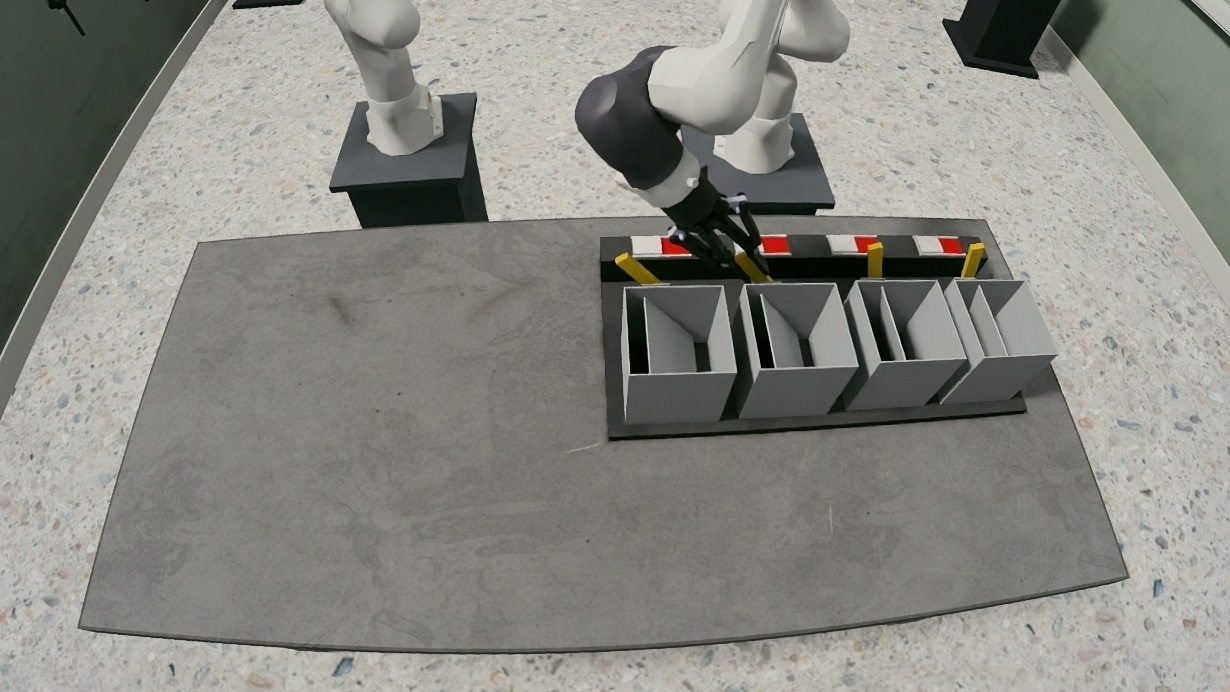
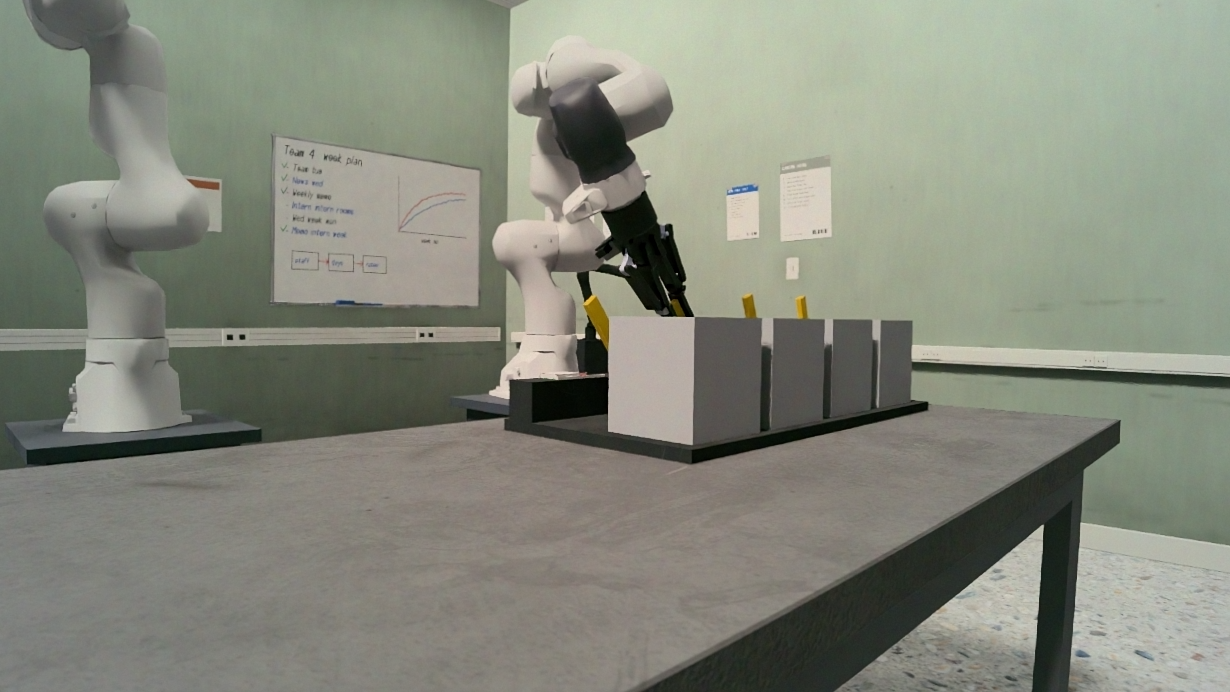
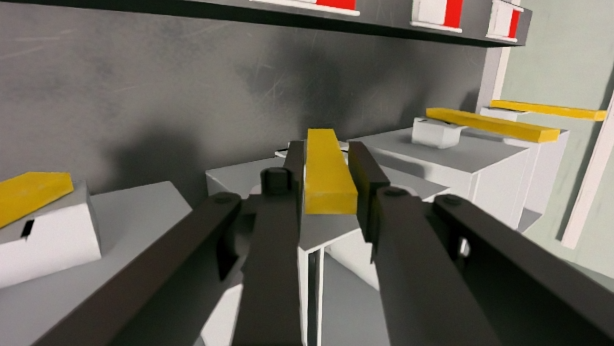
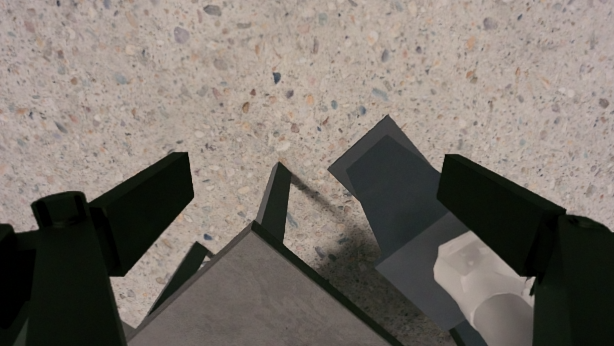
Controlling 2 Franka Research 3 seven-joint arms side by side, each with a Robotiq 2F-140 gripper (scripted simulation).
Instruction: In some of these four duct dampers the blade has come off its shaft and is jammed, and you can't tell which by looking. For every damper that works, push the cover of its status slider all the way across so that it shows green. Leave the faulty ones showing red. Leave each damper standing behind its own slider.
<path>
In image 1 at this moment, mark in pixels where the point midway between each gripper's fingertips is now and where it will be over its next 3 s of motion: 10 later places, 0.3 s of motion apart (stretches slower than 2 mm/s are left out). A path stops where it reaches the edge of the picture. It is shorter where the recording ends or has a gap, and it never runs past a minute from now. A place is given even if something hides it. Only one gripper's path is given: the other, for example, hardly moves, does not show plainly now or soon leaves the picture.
My left gripper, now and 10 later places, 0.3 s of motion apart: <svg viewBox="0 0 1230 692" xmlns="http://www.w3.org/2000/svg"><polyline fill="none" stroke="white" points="756,272 754,270 746,264 734,253 733,248 750,248 784,259 800,270 821,281 822,283 819,283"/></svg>
</path>
